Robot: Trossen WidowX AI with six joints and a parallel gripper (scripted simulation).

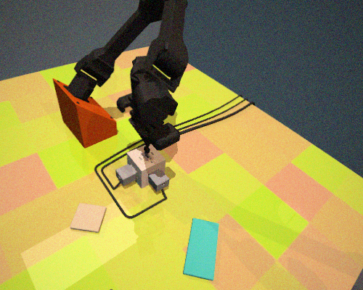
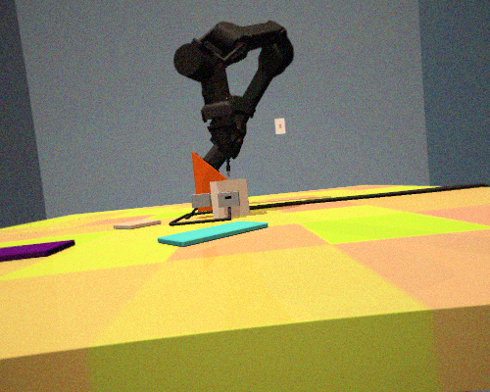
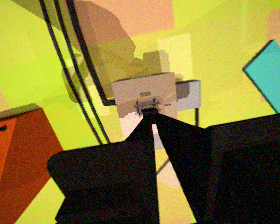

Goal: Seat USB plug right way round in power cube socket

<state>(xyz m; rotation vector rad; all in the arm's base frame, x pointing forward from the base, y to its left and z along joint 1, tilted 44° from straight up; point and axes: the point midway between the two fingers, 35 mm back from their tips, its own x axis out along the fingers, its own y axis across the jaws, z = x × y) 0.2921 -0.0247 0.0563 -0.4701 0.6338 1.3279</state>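
Right now the USB socket is 50 mm below my gripper tip. The rest, counted from my gripper tip: beige tile (200 mm to the right, 120 mm below, 10 mm ahead); USB plug (20 mm below); teal slab (250 mm ahead, 120 mm below, 60 mm to the right).
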